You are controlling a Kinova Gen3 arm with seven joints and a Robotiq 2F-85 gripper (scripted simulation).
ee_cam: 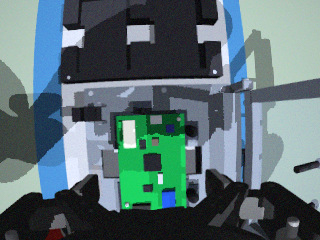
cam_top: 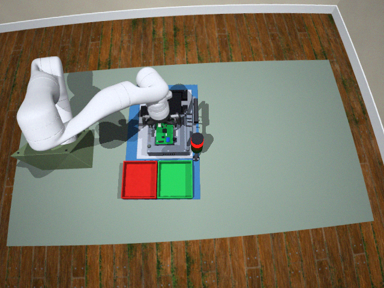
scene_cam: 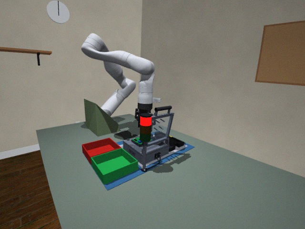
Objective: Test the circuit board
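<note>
The green circuit board lies 6 cm below my hand. From my hand the other things lie so: nest: 1 cm ahead, 1 cm to the left, 6 cm below; then black latch hook: 6 cm behind, 6 cm to the left, 5 cm below; then clear lid: 12 cm ahead, 5 cm above.
</note>
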